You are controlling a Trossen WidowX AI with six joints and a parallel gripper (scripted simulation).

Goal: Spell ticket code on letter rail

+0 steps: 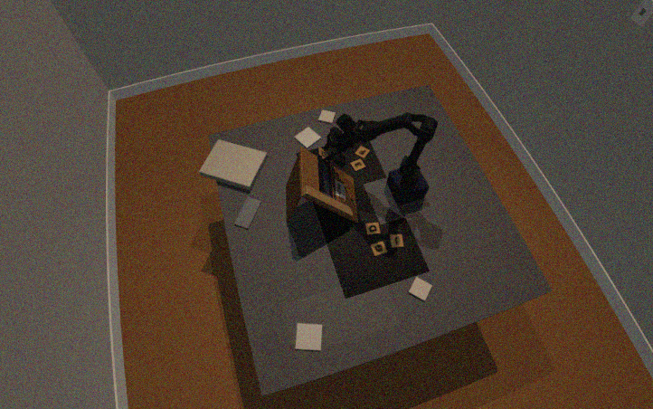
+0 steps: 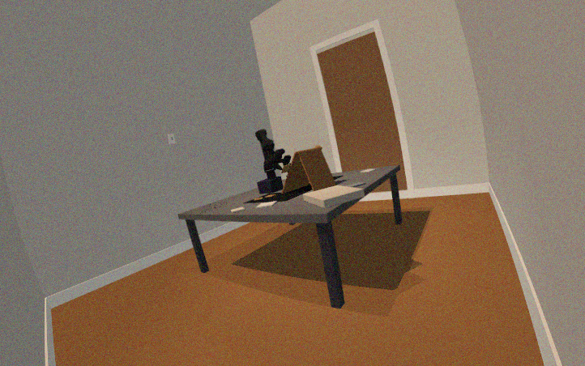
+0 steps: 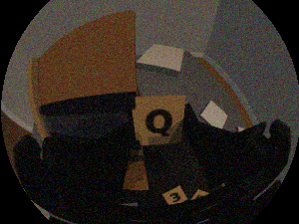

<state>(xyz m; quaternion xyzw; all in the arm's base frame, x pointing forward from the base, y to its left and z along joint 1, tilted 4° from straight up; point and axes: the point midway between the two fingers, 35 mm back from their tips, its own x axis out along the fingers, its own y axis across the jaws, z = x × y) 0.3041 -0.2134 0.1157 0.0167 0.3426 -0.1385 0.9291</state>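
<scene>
The white ticket is 150 mm to the left of my gripper tip, 80 mm below it and 20 mm behind it. Round my gripper tip: black mat (220 mm to the left, 170 mm below, 130 mm behind); grey slab (400 mm ahead, 170 mm below, 80 mm to the left); letter tile (230 mm behind, 170 mm below, 70 mm to the right).
</scene>
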